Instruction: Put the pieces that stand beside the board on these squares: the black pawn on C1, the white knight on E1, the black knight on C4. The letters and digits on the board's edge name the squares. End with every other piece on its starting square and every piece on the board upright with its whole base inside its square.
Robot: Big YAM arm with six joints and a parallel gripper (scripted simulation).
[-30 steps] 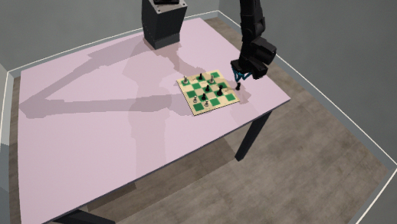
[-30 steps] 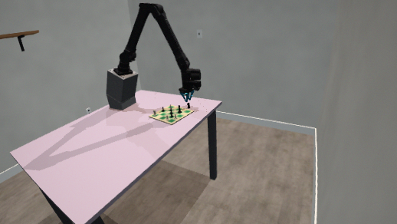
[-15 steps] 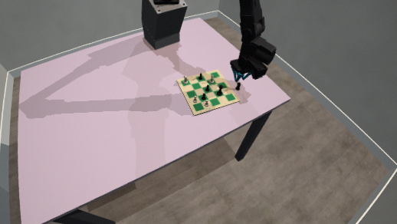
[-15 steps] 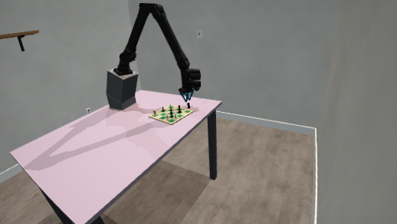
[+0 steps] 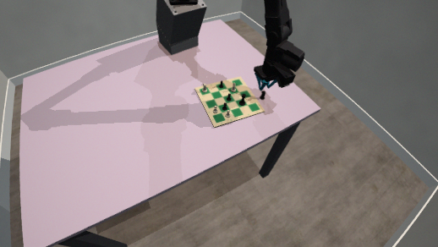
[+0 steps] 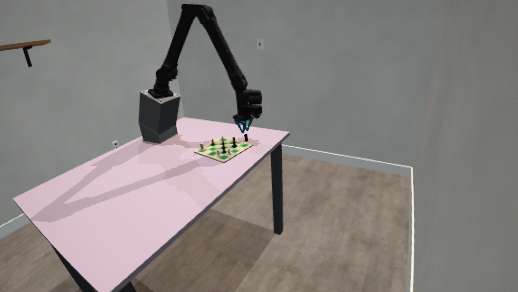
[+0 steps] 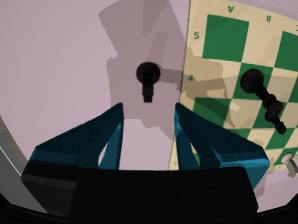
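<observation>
Now: hand 4 cm above the black knight. Also, from my hand: white knight (9 cm behind, 22 cm to the right, 4 cm below); then chessboard (2 cm behind, 14 cm to the right, 6 cm below).
</observation>
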